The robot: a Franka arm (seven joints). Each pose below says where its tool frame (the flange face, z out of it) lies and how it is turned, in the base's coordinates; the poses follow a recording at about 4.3 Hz.
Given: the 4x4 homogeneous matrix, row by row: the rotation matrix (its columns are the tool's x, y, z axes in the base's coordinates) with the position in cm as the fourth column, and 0 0 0 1 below. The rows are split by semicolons.
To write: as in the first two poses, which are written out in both.
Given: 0.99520 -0.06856 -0.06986 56.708; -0.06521 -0.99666 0.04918 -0.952; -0.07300 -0.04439 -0.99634 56.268; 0 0 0 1
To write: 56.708 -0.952 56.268; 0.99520 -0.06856 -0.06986; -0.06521 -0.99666 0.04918; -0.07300 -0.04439 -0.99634
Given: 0.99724 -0.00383 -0.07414 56.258; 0.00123 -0.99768 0.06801 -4.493; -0.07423 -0.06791 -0.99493 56.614; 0 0 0 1
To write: 56.258 -4.493 56.614; 0.99724 -0.00383 -0.07414; 0.00123 -0.99768 0.06801; -0.07423 -0.06791 -0.99493
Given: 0.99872 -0.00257 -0.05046 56.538; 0.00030 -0.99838 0.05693 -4.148; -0.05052 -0.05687 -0.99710 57.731; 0 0 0 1
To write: 56.538 -4.148 57.731; 0.99872 -0.00257 -0.05046; 0.00030 -0.99838 0.05693; -0.05052 -0.05687 -0.99710
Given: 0.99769 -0.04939 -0.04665 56.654; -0.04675 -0.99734 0.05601 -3.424; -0.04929 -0.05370 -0.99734 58.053; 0 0 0 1
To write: 56.654 -3.424 58.053; 0.99769 -0.04939 -0.04665; -0.04675 -0.99734 0.05601; -0.04929 -0.05370 -0.99734
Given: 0.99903 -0.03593 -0.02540 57.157; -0.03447 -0.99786 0.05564 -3.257; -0.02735 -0.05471 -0.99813 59.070; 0 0 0 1
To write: 57.157 -3.257 59.070; 0.99903 -0.03593 -0.02540; -0.03447 -0.99786 0.05564; -0.02735 -0.05471 -0.99813
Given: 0.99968 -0.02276 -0.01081 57.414; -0.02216 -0.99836 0.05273 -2.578; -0.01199 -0.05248 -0.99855 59.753; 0 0 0 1
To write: 57.414 -2.578 59.753; 0.99968 -0.02276 -0.01081; -0.02216 -0.99836 0.05273; -0.01199 -0.05248 -0.99855
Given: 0.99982 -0.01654 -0.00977 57.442; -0.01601 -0.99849 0.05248 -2.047; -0.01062 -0.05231 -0.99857 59.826; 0 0 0 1
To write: 57.442 -2.047 59.826; 0.99982 -0.01654 -0.00977; -0.01601 -0.99849 0.05248; -0.01062 -0.05231 -0.99857
